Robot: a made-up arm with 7 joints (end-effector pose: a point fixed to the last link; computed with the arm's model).
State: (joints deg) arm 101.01 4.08 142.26 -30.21 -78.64 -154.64 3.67
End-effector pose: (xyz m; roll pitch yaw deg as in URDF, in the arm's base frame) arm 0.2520 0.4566 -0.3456 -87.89 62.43 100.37
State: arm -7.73 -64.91 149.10 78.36 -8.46 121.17 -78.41
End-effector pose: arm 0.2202 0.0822 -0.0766 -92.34 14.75 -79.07
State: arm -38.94 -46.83 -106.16 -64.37 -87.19 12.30 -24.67
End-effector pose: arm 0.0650 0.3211 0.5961 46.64 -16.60 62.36
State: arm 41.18 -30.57 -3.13 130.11 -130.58 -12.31 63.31
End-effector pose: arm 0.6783 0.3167 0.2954 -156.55 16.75 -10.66
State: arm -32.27 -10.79 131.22 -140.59 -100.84 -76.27 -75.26
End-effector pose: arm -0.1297 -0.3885 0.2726 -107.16 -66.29 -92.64
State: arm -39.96 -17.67 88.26 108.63 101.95 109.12 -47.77
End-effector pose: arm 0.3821 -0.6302 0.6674 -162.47 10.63 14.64
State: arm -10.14 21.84 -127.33 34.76 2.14 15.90 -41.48
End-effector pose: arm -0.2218 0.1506 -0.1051 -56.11 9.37 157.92
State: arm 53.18 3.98 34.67 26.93 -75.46 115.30 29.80
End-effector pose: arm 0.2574 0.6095 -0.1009 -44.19 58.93 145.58
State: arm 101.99 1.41 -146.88 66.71 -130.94 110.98 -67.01
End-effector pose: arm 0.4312 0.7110 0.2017 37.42 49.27 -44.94
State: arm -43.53 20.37 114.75 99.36 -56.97 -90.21 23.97
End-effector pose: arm -0.5532 -0.1265 0.0572 -23.57 12.70 166.43
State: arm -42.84 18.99 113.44 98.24 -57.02 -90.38 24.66
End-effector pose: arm -0.5530 -0.1373 0.0784 -21.84 11.19 167.30
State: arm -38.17 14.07 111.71 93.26 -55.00 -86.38 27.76
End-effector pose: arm -0.5329 -0.2098 0.1612 -12.74 5.69 175.19
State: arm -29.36 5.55 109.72 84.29 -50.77 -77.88 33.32
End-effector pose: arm -0.4584 -0.3187 0.3292 1.30 -8.12 -171.82
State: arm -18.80 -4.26 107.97 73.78 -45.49 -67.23 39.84
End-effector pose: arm -0.3091 -0.3806 0.5440 13.29 -29.90 -160.26
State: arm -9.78 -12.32 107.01 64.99 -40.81 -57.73 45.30
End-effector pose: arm -0.1385 -0.3622 0.7125 20.31 -51.38 -153.24
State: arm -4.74 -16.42 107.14 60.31 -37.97 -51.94 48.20
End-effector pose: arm -0.0346 -0.3242 0.7891 22.86 -63.95 -149.97
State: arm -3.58 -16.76 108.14 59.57 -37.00 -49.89 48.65
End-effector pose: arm -0.0166 -0.3164 0.8016 22.11 -66.53 -148.29
